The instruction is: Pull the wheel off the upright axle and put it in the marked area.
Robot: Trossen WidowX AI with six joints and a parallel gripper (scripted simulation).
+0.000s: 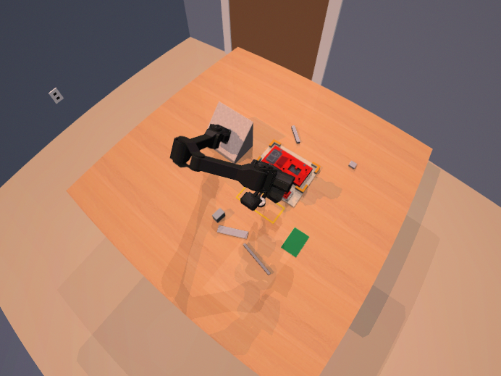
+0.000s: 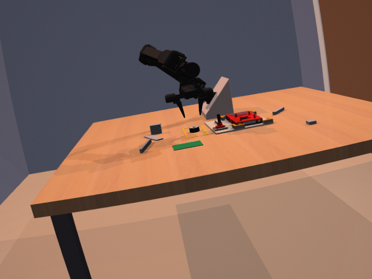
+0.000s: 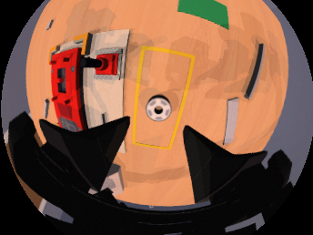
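My gripper tip is now 50 mm above the black wheel. Also, from my gripper tip: upright axle: 70 mm ahead, 90 mm to the left, 30 mm below; then grey cube: 100 mm behind, 150 mm to the right, 40 mm below; then beige baseplate: 10 mm ahead, 190 mm to the left, 50 mm below.
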